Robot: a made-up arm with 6 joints.
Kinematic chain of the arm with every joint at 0, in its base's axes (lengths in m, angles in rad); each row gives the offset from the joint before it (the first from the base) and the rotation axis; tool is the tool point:
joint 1: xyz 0 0 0.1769 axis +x
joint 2: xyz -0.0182 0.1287 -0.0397 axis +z
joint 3: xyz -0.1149 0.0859 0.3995 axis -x
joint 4: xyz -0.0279 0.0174 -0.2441 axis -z
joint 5: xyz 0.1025 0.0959 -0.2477 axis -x
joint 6: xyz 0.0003 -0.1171 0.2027 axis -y
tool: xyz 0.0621 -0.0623 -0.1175
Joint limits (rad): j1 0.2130..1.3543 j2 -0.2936..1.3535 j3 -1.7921..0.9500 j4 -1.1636..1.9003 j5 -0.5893..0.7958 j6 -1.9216..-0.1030
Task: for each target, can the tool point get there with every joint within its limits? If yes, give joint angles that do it. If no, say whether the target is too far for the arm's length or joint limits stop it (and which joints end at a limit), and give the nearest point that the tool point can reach.
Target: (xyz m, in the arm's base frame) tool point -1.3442 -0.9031 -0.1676
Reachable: no: too far | nearest point -0.6737 -0.4282 0.2792 | short by 0.935 m
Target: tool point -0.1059 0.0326 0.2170
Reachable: yes | joints 0.3904 0.9846 0.0912 0.4363 0.4375 -0.9627
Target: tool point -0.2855 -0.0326 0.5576
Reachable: yes | joints 1.2415 0.3685 -0.8225 0.4012 0.3155 -1.6035
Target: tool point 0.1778 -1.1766 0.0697
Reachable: no: joint limits stop it (at a limit: joint 3, joint 5, joint 6) | nearest point 0.0601 -0.3843 0.1419 | short by 0.804 m
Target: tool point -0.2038 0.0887 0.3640
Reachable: yes | joints 1.0043 0.6694 -0.3685 -0.8194 0.0975 -1.4863
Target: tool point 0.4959 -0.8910 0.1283
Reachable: no: joint limits stop it (at a limit: joint 3, joint 5, joint 6) | nearest point 0.2212 -0.3350 0.1586 | short by 0.621 m
